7 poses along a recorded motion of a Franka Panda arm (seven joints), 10 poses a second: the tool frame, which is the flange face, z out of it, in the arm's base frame.
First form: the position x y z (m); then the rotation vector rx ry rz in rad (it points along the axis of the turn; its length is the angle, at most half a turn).
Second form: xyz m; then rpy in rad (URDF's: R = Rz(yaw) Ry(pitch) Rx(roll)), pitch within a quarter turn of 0, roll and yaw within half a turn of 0. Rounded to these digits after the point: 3 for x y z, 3 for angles.
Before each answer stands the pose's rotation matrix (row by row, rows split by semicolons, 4 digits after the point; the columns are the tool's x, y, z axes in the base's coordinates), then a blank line. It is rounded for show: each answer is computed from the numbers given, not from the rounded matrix.
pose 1, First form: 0.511 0.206 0.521 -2.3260 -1.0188 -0.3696
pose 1, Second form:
0.6720 0.7402 0.0240; 0.5834 -0.5491 0.5985; 0.4562 -0.3882 -0.8008

0.511 0.206 0.521 -2.690 -0.474 0.715
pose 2, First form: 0.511 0.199 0.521 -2.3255 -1.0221 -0.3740
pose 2, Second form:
0.6694 0.7424 0.0266; 0.5842 -0.5482 0.5985; 0.4589 -0.3851 -0.8007

0.511 0.199 0.521 -2.693 -0.477 0.718
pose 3, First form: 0.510 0.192 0.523 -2.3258 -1.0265 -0.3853
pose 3, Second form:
0.6651 0.7460 0.0341; 0.5842 -0.5482 0.5985; 0.4652 -0.3782 -0.8004

0.510 0.192 0.523 -2.700 -0.484 0.721
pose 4, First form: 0.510 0.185 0.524 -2.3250 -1.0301 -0.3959
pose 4, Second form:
0.6611 0.7492 0.0408; 0.5837 -0.5477 0.5994; 0.4714 -0.3725 -0.7994

0.510 0.185 0.524 -2.706 -0.491 0.723
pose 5, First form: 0.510 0.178 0.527 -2.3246 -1.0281 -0.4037
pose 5, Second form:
0.6606 0.7494 0.0462; 0.5806 -0.5489 0.6013; 0.4760 -0.3704 -0.7977

0.510 0.178 0.527 -2.707 -0.496 0.721
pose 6, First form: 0.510 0.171 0.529 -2.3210 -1.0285 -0.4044
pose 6, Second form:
0.6597 0.7502 0.0453; 0.5802 -0.5467 0.6038; 0.4777 -0.3720 -0.7958

0.510 0.171 0.529 -2.704 -0.498 0.721
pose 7, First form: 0.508 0.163 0.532 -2.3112 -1.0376 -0.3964
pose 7, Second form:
0.6551 0.7547 0.0352; 0.5859 -0.5370 0.6069; 0.4769 -0.3770 -0.7940

0.508 0.163 0.532 -2.698 -0.497 0.730
